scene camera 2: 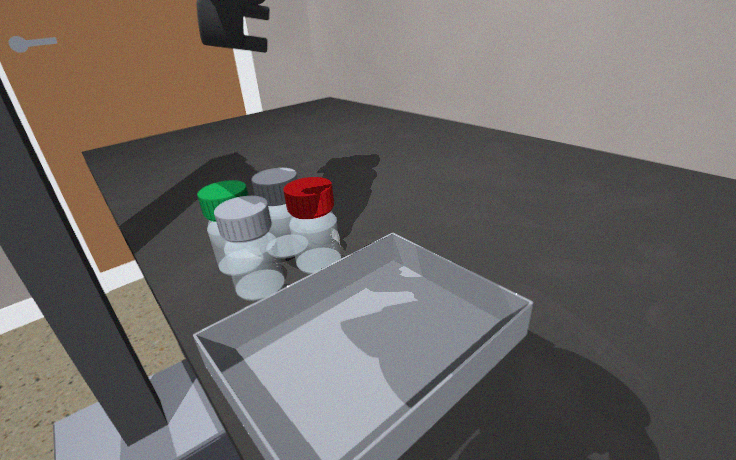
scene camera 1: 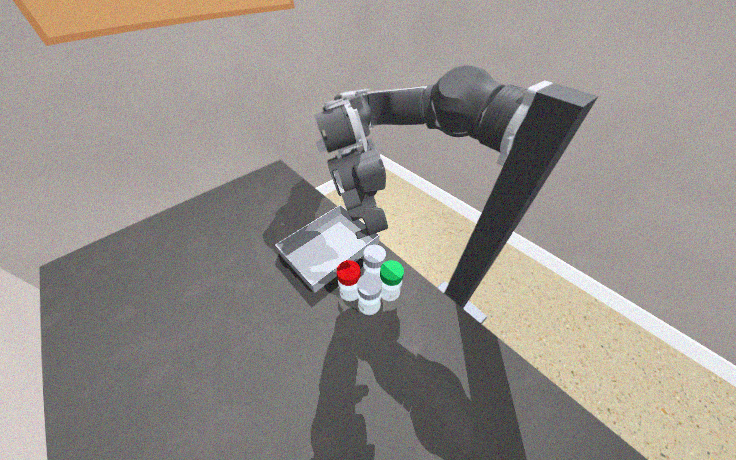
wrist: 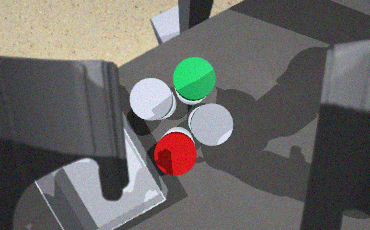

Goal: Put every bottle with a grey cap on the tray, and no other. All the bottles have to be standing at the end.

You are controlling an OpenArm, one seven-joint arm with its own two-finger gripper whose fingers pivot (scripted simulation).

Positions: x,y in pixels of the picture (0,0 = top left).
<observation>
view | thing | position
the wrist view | my gripper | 201,137
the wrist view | red-capped bottle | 175,154
</observation>
